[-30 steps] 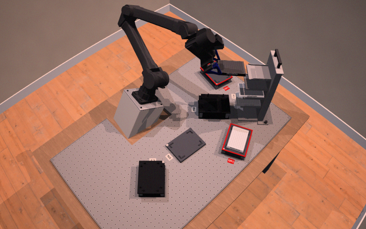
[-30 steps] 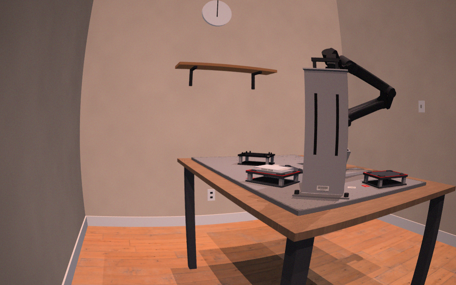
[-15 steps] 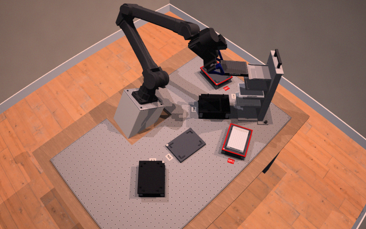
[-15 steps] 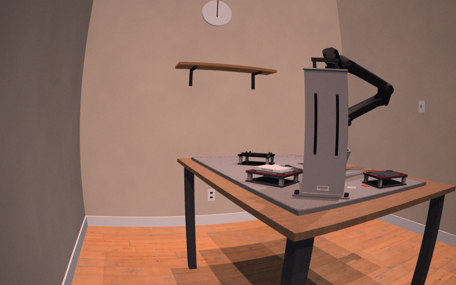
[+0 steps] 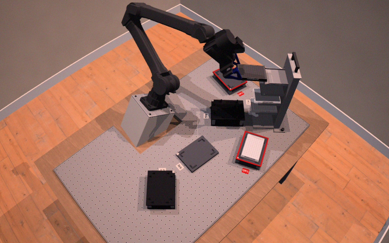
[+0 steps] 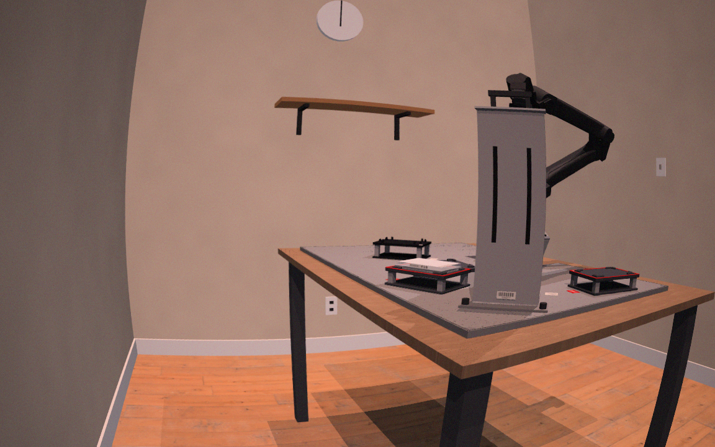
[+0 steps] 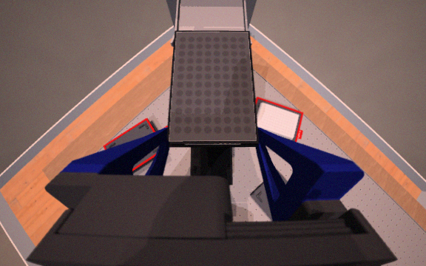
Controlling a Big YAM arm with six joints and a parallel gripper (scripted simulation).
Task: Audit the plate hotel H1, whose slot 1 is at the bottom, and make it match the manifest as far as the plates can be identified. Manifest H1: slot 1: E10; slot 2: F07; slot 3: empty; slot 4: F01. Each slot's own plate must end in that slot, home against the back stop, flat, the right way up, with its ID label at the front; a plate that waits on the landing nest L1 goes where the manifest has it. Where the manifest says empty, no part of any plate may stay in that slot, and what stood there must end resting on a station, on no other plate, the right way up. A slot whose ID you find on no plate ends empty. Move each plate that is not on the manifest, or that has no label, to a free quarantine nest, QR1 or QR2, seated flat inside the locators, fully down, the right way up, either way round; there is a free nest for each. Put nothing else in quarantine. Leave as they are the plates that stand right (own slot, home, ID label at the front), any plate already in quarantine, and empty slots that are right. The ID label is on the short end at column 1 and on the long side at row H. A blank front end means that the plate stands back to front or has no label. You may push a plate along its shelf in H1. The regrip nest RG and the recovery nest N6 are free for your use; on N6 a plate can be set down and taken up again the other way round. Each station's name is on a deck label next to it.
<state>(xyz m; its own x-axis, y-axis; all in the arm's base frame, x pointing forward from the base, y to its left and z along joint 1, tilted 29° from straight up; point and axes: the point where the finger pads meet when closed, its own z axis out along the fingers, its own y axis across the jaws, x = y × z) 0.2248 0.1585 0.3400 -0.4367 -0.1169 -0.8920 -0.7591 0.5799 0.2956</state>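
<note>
The black plate is 4 cm ahead of my hand, 4 cm to the left of it and 1 cm below it. The rest, counted from my hand: H1 deck label (1 cm behind, 14 cm to the left, 34 cm below); then black regrip nest RG (1 cm behind, 1 cm to the right, 28 cm below); then hotel back wall (15 cm ahead, 18 cm to the left, 14 cm below).
</note>
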